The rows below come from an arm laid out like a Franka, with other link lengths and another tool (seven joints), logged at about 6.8 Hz.
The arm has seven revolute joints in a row. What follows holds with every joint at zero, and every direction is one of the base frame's.
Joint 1 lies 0.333 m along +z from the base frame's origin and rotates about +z.
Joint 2 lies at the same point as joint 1 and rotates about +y.
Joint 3 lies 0.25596 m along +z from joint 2 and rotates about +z.
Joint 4 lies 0.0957 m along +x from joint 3 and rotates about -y.
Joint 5 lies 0.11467 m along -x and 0.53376 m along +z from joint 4 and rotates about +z.
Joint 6 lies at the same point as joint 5 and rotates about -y.
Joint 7 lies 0.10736 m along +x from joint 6 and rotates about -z.
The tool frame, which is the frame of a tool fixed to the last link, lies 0.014 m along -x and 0.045 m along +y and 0.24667 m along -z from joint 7; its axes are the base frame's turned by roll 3.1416, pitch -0.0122 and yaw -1.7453 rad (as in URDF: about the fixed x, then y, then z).
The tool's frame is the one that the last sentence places.
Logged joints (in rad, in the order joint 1, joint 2, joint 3, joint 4, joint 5, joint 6, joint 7), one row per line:
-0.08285 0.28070 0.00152 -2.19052 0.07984 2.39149 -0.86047
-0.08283 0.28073 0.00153 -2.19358 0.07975 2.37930 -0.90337
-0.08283 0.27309 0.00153 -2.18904 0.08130 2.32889 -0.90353
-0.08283 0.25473 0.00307 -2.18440 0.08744 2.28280 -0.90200
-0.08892 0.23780 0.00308 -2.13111 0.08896 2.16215 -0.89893
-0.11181 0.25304 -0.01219 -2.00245 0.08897 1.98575 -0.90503
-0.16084 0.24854 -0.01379 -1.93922 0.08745 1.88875 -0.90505
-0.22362 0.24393 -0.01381 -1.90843 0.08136 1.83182 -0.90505
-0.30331 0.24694 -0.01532 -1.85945 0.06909 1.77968 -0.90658
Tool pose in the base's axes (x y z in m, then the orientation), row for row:
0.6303 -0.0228 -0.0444 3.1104 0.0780 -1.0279
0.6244 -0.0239 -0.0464 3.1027 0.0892 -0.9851
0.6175 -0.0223 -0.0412 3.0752 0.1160 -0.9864
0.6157 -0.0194 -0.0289 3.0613 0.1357 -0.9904
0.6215 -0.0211 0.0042 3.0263 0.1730 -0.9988
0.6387 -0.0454 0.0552 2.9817 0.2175 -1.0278
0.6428 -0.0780 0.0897 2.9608 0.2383 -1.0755
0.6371 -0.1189 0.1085 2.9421 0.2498 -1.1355
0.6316 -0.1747 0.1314 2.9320 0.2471 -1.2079
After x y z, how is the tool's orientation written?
As angles about the fixed x, y, z axes (roll, pitch, yaw), in radians.
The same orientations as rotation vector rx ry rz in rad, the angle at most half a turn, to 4 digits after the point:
-2.7246 1.5360 0.1303
-2.7592 1.4777 0.1519
2.7608 -1.4771 -0.2094
2.7544 -1.4779 -0.2466
2.7347 -1.4741 -0.3224
2.6970 -1.4915 -0.4144
2.6578 -1.5462 -0.4589
2.6084 -1.6179 -0.4901
2.5494 -1.7102 -0.4971

